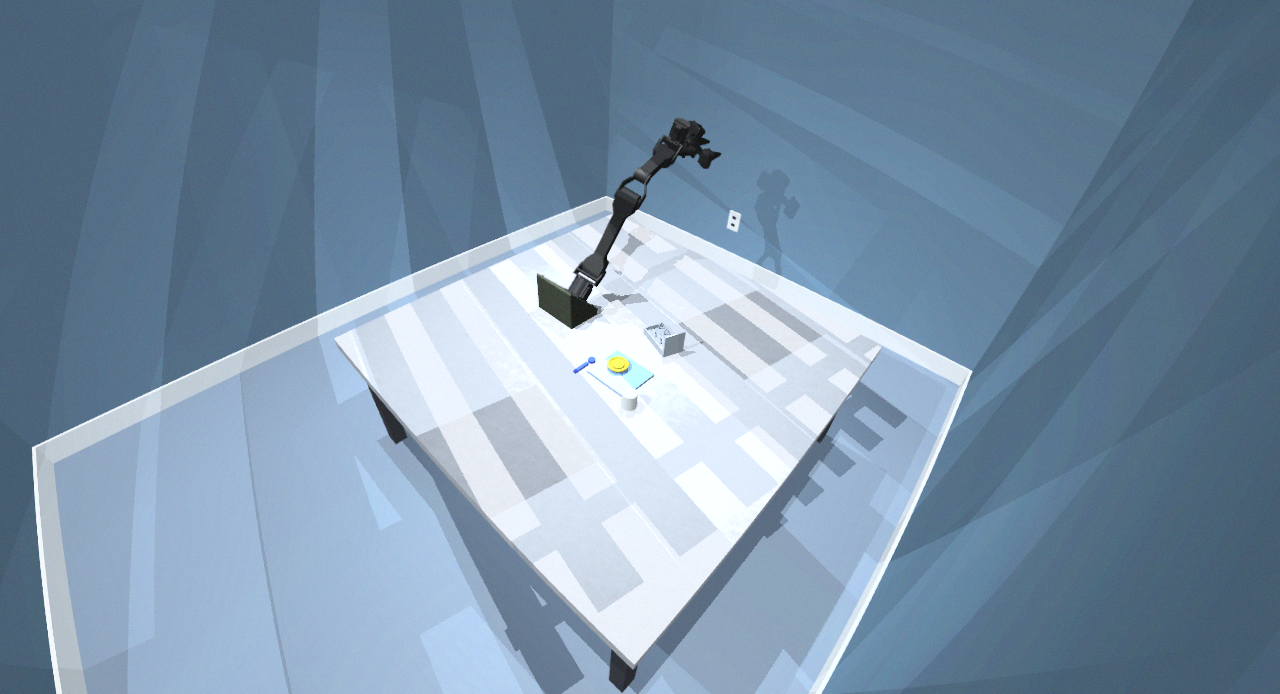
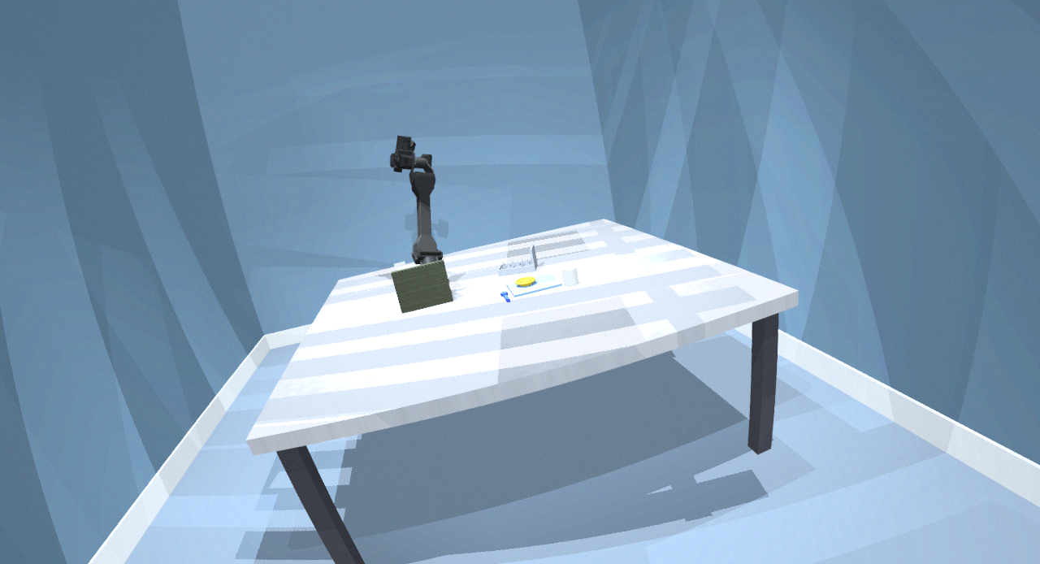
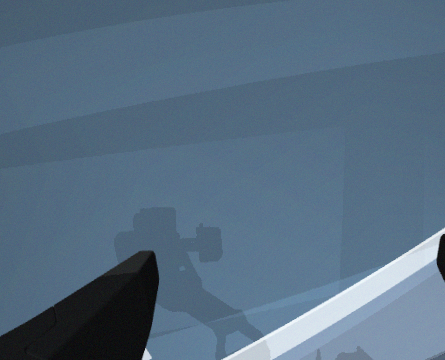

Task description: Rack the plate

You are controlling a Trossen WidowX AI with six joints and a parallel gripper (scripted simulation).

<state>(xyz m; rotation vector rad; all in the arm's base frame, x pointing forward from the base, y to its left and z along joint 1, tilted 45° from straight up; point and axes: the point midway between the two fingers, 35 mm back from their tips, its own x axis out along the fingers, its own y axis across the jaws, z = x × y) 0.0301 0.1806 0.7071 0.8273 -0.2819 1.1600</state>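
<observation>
Now: the yellow plate 220 mm ahead of my gripper tip, 760 mm to the right of it and 430 mm below it. Also, from my gripper tip: grey dish rack 240 mm ahead, 570 mm to the right, 420 mm below; light blue mat 240 mm ahead, 770 mm to the right, 440 mm below; blue spoon 140 mm ahead, 810 mm to the right, 440 mm below.
</observation>
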